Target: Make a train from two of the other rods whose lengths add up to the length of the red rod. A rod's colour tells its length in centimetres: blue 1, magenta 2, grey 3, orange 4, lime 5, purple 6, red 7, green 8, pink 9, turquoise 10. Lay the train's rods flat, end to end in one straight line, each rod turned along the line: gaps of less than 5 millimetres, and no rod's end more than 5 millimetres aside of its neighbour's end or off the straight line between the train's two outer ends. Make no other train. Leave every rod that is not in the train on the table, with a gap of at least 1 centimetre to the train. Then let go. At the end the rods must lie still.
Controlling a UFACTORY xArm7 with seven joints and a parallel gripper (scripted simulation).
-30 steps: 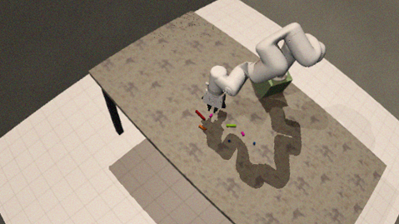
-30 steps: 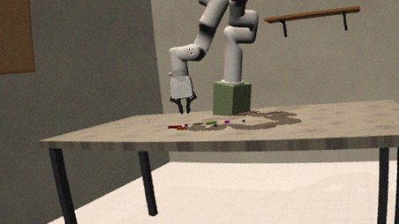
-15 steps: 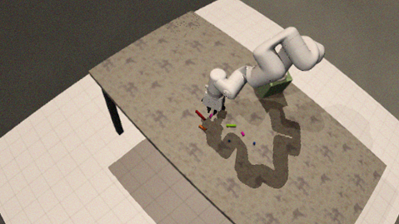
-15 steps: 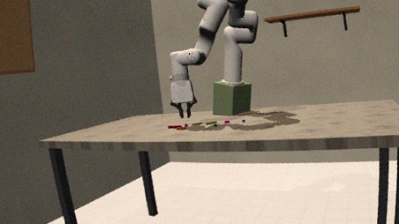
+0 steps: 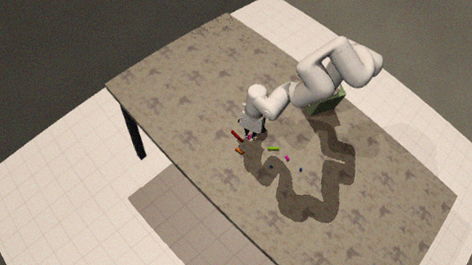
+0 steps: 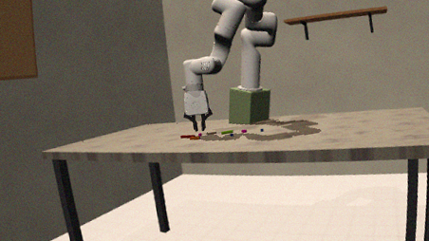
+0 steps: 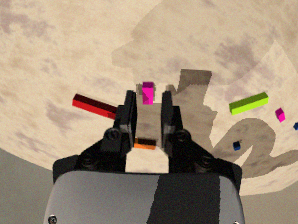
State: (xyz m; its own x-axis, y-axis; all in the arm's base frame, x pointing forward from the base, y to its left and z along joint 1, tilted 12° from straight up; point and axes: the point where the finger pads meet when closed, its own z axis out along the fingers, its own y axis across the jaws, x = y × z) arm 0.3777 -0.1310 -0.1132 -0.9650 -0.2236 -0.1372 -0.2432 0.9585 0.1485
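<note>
Right now my hand is 4 cm short of the red rod, 4 cm to the left of it and 4 cm above it. Round my hand: orange rod: 9 cm ahead, 1 cm to the left, 4 cm below; then lime rod: 2 cm behind, 12 cm to the left, 4 cm below.
</note>
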